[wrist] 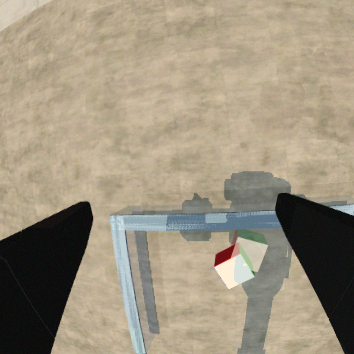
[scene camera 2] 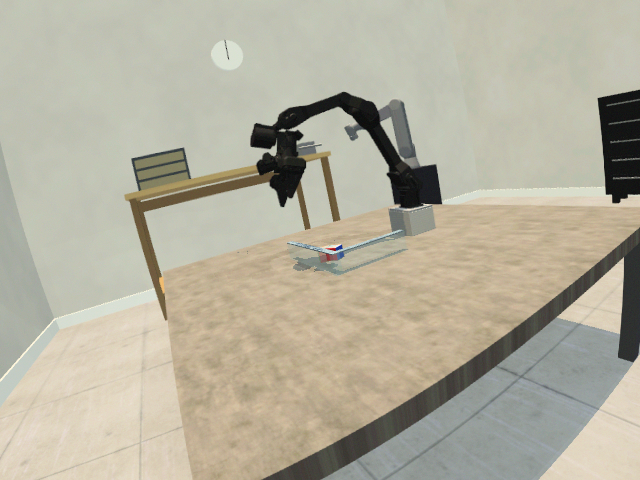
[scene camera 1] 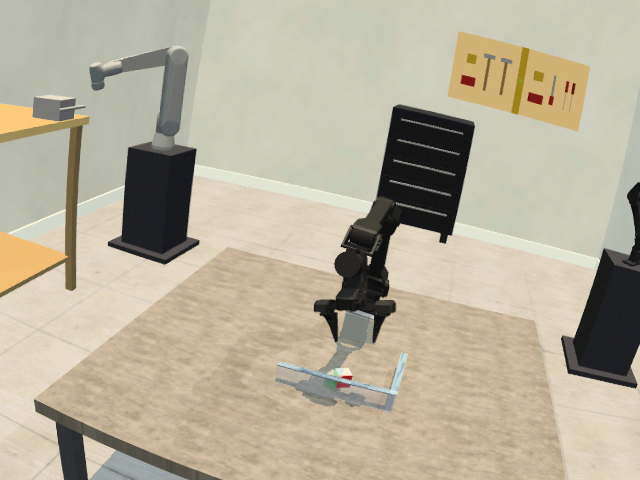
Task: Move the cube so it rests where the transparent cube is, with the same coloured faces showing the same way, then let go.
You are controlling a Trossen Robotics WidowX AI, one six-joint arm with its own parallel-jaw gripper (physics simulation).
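Where they show: gripper, fingertip midpoint: (wrist: 185, 206) (scene camera 2: 286, 202) (scene camera 1: 354, 342); arm's base, origin of the base link: (scene camera 2: 411, 206).
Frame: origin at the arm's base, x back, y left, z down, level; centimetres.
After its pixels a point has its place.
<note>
The solid cube (scene camera 1: 345, 381) {x -41.2, y 4.1, z 3.0 cm} (scene camera 2: 338, 251) {x -38.9, y 17.0, z 3.0 cm} (wrist: 229, 274) rests on the table inside the corner of two clear walls. Its top is white; a red side shows in all views and a blue side in scene camera 2. The transparent cube (scene camera 1: 330, 382) (scene camera 2: 324, 257) {x -41.4, y 12.9, z 4.5 cm} (wrist: 255, 251) is right beside it, overlapping it in view and turned differently, with a pale top and a green side in the wrist view. My gripper (scene camera 1: 355, 341) {x -45.9, y 4.8, z -11.4 cm} (scene camera 2: 285, 201) {x -45.9, y 4.8, z -11.4 cm} (wrist: 185, 206) {x -45.9, y 4.8, z -11.4 cm} is open and empty, pointing down high above the table. In the wrist view both cubes lie nearer the right finger.
Two low clear walls with pale blue top edges (scene camera 1: 305, 370) {x -41.5, y -6.7, z 2.9 cm} (scene camera 2: 369, 241) {x -29.3, y 17.0, z 3.0 cm} (wrist: 145, 222) {x -40.4, y 12.8, z 3.0 cm} meet at a corner; the longer one runs close beside the cubes. The arm's pale base block (scene camera 2: 413, 221) {x -4.4, y 5.4, z 4.1 cm} stands on the wooden table (scene camera 1: 155, 361) {x -52.5, y -45.5, z 9.0 cm} (scene camera 2: 310, 335) {x -59.3, y 43.1, z 9.0 cm} (wrist: 150, 100) {x -57.0, y 13.6, z 9.0 cm}.
</note>
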